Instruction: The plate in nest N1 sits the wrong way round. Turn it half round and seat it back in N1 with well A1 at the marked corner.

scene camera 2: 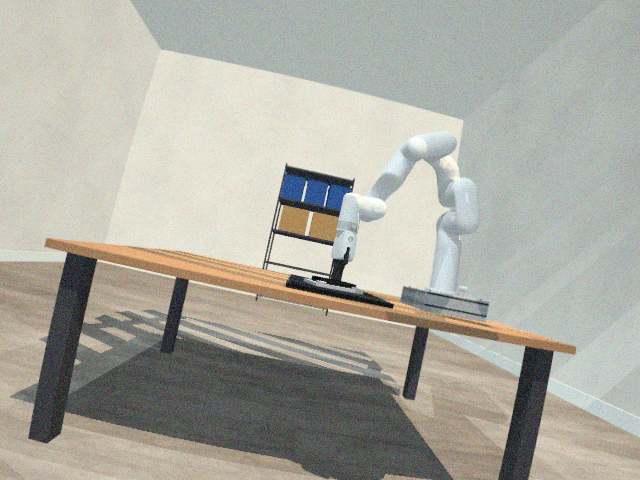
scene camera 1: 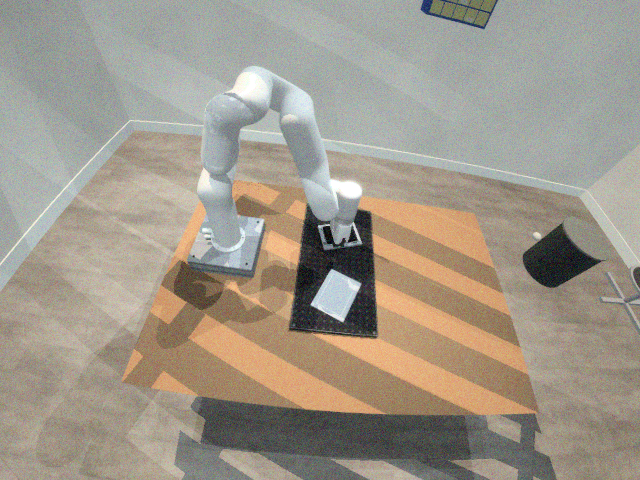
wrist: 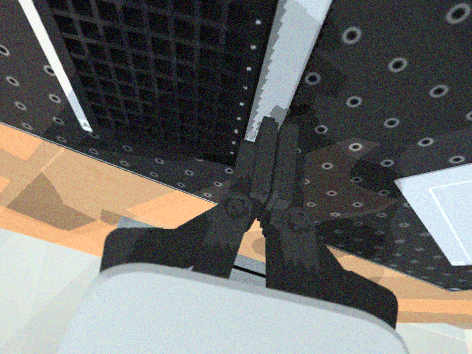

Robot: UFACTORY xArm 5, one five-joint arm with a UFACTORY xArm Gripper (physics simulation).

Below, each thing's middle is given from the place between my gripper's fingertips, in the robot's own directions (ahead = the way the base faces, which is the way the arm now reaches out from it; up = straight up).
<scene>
The black well plate (wrist: 185, 84) lies 2 cm ahead of my hand, 6 cm to the left of it and 1 cm below it.
</scene>
